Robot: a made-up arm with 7 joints.
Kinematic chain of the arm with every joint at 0, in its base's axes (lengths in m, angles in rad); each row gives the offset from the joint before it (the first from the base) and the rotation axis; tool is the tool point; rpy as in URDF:
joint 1: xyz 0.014 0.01 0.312 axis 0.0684 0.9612 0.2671
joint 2: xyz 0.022 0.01 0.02 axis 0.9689 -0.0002 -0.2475
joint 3: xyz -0.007 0 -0.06 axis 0.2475 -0.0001 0.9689
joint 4: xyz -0.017 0.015 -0.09 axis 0.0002 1 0
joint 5: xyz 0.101 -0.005 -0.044 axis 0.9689 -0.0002 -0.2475
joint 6: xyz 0.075 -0.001 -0.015 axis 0.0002 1 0
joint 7: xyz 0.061 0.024 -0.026 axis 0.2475 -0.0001 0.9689
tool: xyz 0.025 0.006 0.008 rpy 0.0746 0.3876 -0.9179
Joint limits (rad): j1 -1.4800..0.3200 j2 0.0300..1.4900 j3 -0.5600..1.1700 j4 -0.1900..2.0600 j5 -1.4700..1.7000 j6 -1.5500..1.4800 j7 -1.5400..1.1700
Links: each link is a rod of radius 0.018 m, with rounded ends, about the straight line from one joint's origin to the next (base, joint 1, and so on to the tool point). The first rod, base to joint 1, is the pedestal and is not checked.
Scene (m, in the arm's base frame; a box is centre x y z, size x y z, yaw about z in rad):
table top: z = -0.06
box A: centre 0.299 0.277 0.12 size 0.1 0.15 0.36 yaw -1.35
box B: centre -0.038 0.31 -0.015 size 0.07 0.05 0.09 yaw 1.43
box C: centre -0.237 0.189 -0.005 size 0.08 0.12 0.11 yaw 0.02
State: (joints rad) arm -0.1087 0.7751 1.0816 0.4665 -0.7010 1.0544 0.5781
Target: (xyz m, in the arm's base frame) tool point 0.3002 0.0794 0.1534
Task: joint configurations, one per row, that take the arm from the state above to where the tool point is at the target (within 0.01 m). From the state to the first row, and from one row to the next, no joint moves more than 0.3 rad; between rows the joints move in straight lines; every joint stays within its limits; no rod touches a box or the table.
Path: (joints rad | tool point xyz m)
1: -0.0864 0.5267 0.8022 0.4291 -0.8074 0.9484 0.6383 | 0.1404 0.2926 0.0929
2: -0.0640 0.2784 0.5228 0.3917 -0.9138 0.8425 0.6984 | 0.1630 0.1937 0.0221
3: -0.0417 0.0300 0.2434 0.3543 -1.0202 0.7365 0.7586 | 0.1793 0.0708 -0.0125
4: -0.2207 0.0538 0.3442 0.2780 -1.0135 0.9437 0.6814 | 0.2345 0.0747 0.0352
5: -0.3997 0.0777 0.4449 0.2017 -1.0068 1.1508 0.6041 | 0.2753 0.0773 0.0920
6: -0.5786 0.1015 0.5457 0.1254 -1.0001 1.3579 0.5268 | 0.3002 0.0794 0.1534

